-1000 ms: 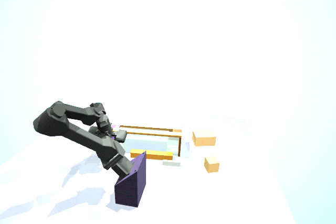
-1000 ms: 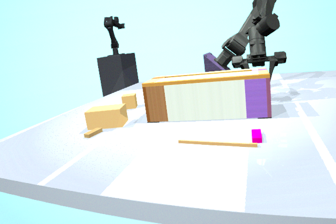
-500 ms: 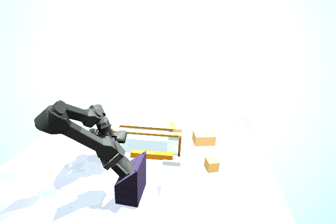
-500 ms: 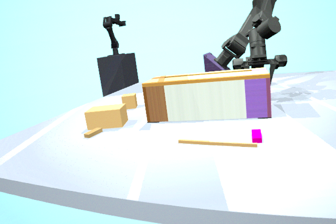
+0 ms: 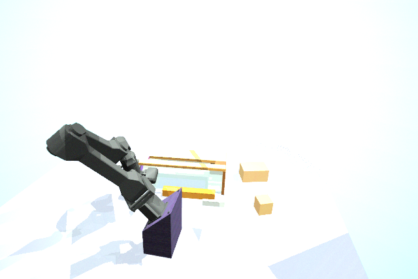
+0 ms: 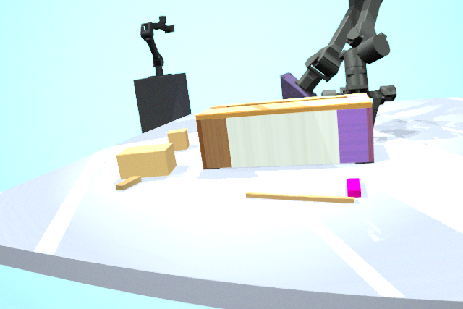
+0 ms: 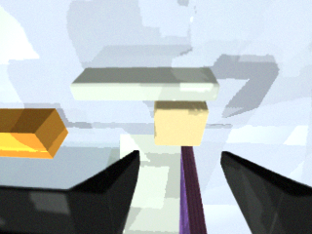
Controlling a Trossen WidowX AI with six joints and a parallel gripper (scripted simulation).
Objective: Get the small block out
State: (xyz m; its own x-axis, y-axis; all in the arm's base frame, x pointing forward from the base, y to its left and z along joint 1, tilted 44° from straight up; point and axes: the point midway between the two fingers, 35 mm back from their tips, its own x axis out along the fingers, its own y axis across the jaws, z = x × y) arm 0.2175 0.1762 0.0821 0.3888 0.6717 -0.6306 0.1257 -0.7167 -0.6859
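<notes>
My gripper tip is now 20 mm past the tan block and 20 mm above it. From my gripper tip the other things lie so: orange bar (220 mm to the right, 30 mm ahead, 20 mm below); thin wooden stick (370 mm ahead, 80 mm to the right, 30 mm below); box (170 mm to the right, 80 mm ahead, 20 mm above).
</notes>
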